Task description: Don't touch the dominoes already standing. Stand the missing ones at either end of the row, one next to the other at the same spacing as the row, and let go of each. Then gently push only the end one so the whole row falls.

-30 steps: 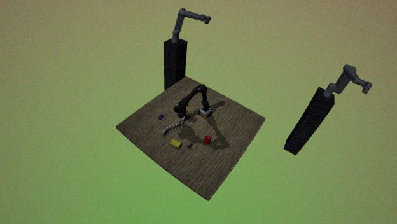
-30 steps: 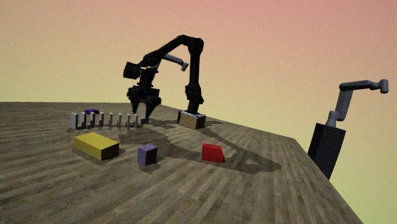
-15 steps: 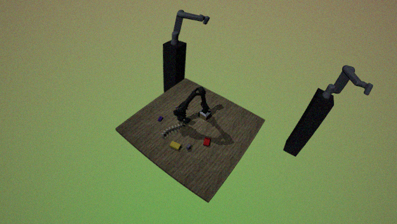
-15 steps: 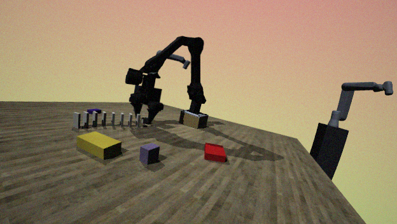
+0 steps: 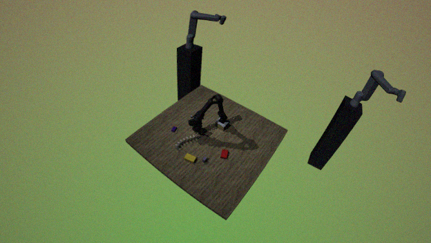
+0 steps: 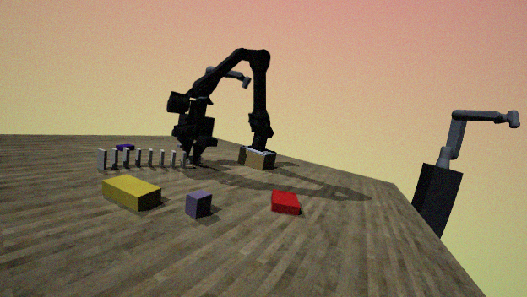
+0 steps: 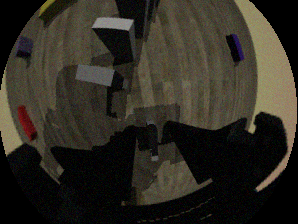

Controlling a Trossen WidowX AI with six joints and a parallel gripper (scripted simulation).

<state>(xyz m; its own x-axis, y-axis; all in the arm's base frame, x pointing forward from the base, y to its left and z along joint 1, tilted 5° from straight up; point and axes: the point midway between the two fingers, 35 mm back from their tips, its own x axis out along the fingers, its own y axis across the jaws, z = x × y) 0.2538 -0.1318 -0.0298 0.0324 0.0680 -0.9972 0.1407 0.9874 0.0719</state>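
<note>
My gripper tip is 12 cm short of the dark blue block and 24 cm to the left of it. Also, from my gripper tip: grey piece 15 cm behind, 21 cm to the right; then yellow block 32 cm ahead, 13 cm to the left, 1 cm above; then lilac cube 25 cm ahead, 25 cm to the left, 1 cm above.
</note>
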